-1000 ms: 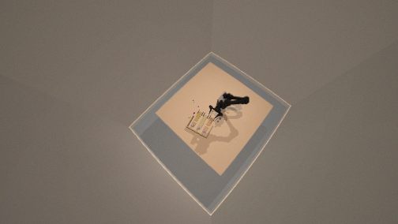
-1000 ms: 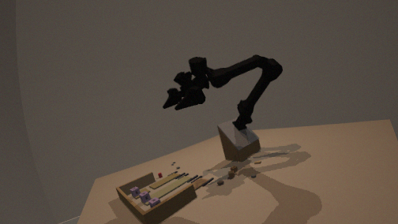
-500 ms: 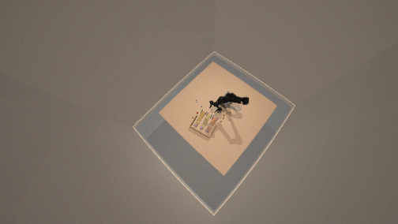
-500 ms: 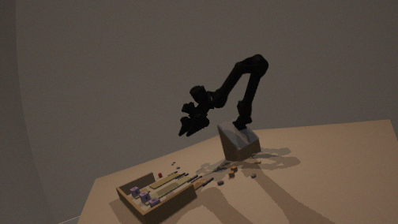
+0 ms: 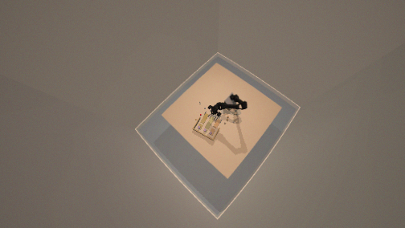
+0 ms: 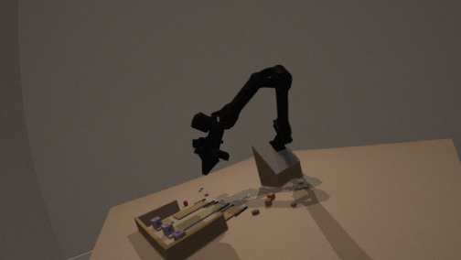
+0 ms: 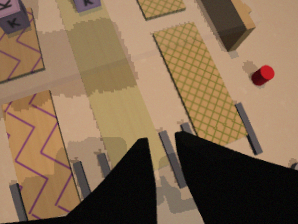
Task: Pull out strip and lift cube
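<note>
My gripper tip is now 14 cm above the pale olive strip, 10 cm short of it and 3 cm to the right of it.
</note>
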